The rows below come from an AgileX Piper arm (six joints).
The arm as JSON. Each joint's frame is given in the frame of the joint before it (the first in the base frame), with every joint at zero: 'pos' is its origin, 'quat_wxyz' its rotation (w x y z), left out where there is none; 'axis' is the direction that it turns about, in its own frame. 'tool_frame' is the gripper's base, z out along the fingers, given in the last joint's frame.
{
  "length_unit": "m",
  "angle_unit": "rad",
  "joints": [
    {
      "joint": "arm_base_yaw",
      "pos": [
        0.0,
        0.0,
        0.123
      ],
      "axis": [
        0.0,
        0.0,
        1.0
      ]
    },
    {
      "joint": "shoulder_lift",
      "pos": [
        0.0,
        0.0,
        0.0
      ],
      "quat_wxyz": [
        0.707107,
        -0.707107,
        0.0,
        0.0
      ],
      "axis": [
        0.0,
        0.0,
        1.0
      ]
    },
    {
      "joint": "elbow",
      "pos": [
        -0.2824,
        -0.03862,
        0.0
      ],
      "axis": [
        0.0,
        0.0,
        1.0
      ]
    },
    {
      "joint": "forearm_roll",
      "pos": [
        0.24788,
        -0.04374,
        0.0
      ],
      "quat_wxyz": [
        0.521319,
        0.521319,
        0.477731,
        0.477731
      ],
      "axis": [
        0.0,
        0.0,
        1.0
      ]
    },
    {
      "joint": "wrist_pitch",
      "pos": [
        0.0,
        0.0,
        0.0
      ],
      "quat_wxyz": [
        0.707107,
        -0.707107,
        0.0,
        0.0
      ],
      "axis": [
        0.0,
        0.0,
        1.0
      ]
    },
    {
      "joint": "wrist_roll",
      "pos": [
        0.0,
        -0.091,
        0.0
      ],
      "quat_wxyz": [
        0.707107,
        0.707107,
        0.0,
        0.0
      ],
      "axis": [
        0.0,
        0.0,
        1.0
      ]
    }
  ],
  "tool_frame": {
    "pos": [
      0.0,
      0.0,
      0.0
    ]
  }
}
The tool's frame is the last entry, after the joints.
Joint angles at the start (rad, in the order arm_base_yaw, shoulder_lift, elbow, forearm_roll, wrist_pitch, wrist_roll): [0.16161, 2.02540, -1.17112, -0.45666, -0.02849, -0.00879]
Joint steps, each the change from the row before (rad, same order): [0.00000, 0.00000, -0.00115, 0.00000, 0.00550, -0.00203]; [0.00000, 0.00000, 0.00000, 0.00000, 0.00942, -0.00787]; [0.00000, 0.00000, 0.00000, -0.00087, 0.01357, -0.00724]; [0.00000, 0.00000, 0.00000, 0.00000, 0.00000, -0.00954]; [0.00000, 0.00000, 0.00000, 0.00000, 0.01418, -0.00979]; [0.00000, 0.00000, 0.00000, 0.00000, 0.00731, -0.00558]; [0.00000, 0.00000, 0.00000, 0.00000, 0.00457, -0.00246]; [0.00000, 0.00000, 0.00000, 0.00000, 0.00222, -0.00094]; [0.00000, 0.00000, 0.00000, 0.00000, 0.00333, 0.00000]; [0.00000, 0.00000, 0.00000, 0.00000, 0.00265, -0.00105]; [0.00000, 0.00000, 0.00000, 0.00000, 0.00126, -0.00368]
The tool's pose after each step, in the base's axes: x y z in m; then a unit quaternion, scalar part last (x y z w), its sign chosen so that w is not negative. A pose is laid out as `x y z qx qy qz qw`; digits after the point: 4 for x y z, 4 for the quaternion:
0.4159 0.0687 0.1401 -0.2853 0.8705 -0.0565 0.3972
0.4154 0.0683 0.1395 -0.2885 0.8712 -0.0593 0.3928
0.4148 0.0676 0.1387 -0.2916 0.8727 -0.0628 0.3866
0.4148 0.0676 0.1387 -0.2958 0.8713 -0.0646 0.3863
0.4141 0.0669 0.1379 -0.2997 0.8725 -0.0683 0.3797
0.4137 0.0666 0.1375 -0.3020 0.8731 -0.0703 0.3763
0.4135 0.0663 0.1372 -0.3029 0.8736 -0.0714 0.3742
0.4134 0.0662 0.1371 -0.3033 0.8739 -0.0718 0.3731
0.4132 0.0661 0.1369 -0.3032 0.8745 -0.0723 0.3717
0.4130 0.0659 0.1367 -0.3036 0.8748 -0.0728 0.3704
0.4130 0.0659 0.1367 -0.3052 0.8745 -0.0736 0.3697

